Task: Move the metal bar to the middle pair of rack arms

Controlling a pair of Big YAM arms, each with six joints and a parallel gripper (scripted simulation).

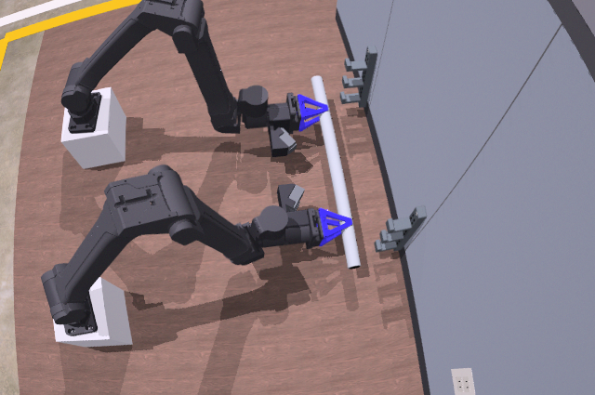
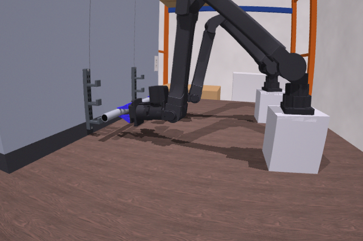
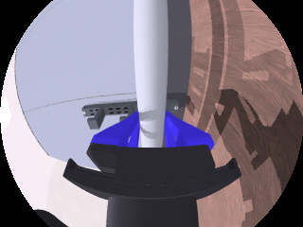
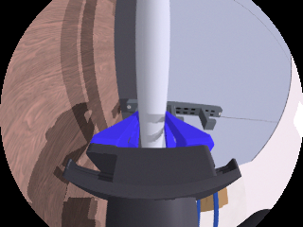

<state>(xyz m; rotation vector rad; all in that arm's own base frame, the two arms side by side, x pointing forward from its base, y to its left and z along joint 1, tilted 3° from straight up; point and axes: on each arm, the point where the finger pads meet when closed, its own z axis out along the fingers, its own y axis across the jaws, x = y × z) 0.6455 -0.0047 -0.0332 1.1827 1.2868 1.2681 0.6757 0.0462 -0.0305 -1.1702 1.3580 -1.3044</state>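
The metal bar lies 15 cm to the right of my left hand. The rest, counted from my left hand: grey wall panel 35 cm above, 29 cm ahead, 17 cm to the right.
Right now my right hand is 15 cm to the right of the metal bar. The rest, counted from my right hand: grey wall panel 28 cm ahead, 13 cm to the left, 35 cm above.
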